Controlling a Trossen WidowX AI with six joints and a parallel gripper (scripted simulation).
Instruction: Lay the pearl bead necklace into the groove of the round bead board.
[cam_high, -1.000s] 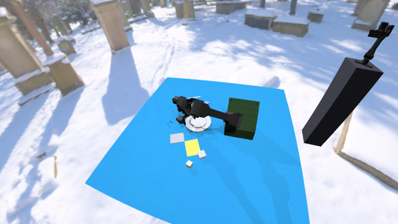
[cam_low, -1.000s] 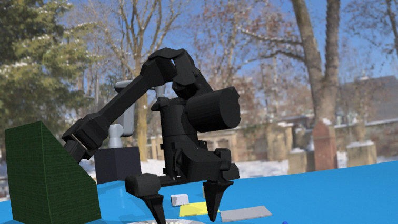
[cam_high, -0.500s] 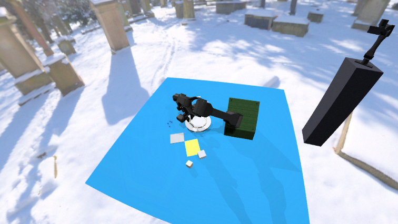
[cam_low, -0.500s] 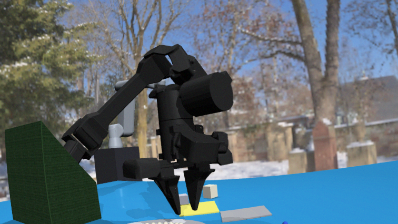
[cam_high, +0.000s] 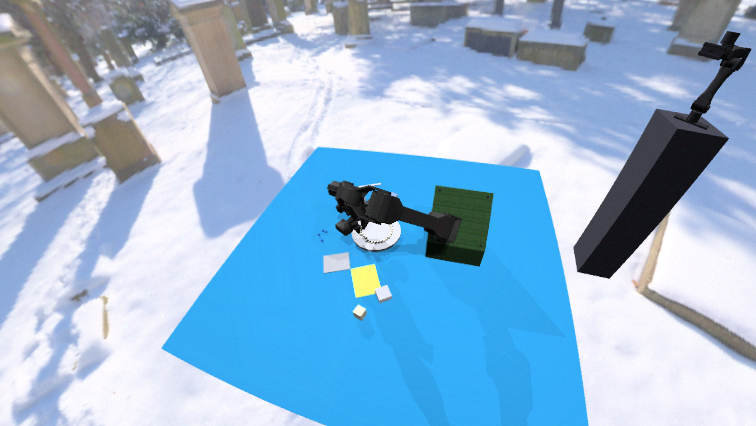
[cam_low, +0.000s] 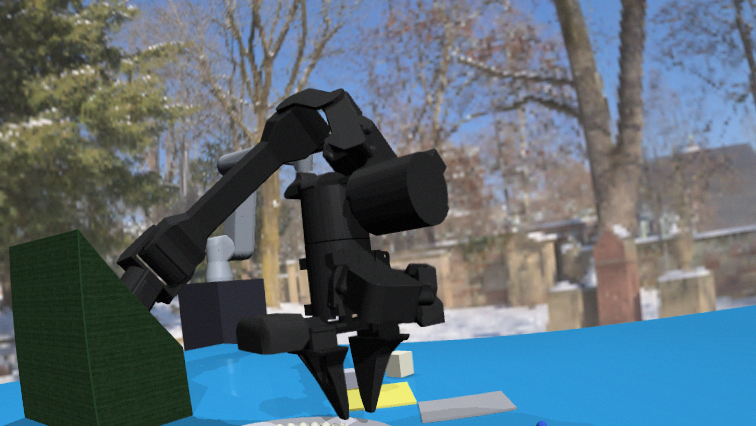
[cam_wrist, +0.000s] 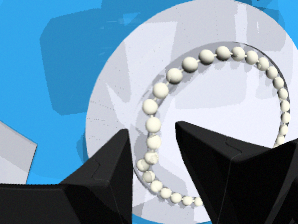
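My gripper tip is 50 mm past the round white bead board, 40 mm to the left of it and 30 mm above it. Round my gripper tip: yellow tile 90 mm behind, 180 mm to the left, 30 mm below; then red object 60 mm ahead, 150 mm to the right, 30 mm below; then grey tile 40 mm ahead, 150 mm to the left, 30 mm below.
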